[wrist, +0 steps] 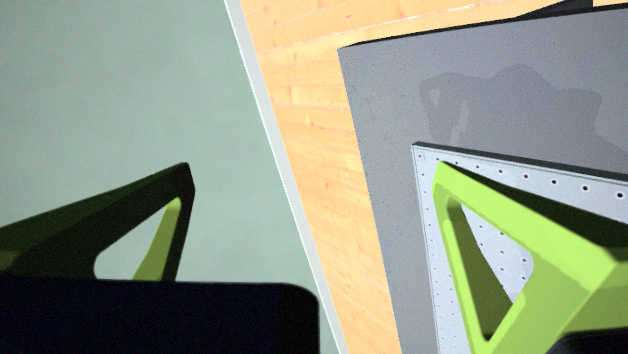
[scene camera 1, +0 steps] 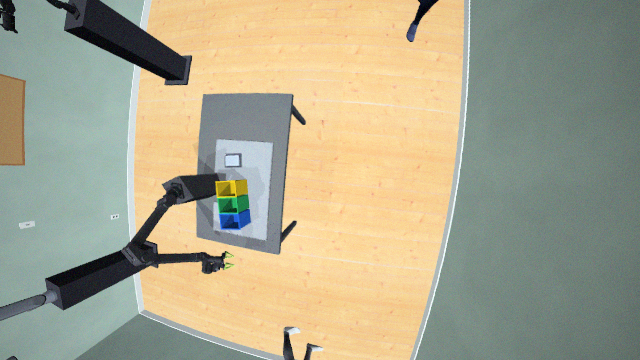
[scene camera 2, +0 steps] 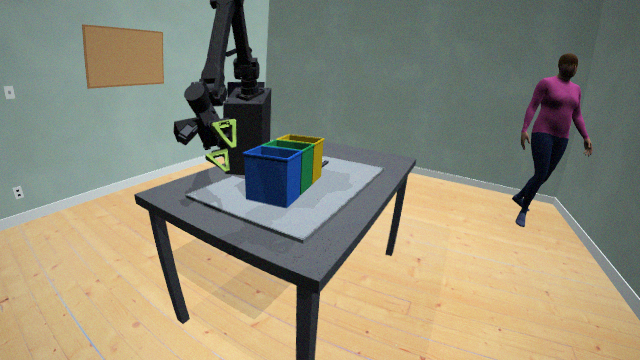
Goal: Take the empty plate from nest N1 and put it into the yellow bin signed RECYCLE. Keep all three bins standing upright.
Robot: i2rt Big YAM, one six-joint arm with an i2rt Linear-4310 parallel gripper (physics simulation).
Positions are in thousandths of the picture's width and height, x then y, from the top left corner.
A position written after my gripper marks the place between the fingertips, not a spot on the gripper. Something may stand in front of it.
In view: my gripper (scene camera 2: 360,443), a green bin (scene camera 2: 480,435) and a blue bin (scene camera 2: 426,488).
My gripper is seen too in the wrist view (wrist: 499,496). The wrist view misses the green bin: it is out of frame. The wrist view does not show the blue bin: it is out of frame.
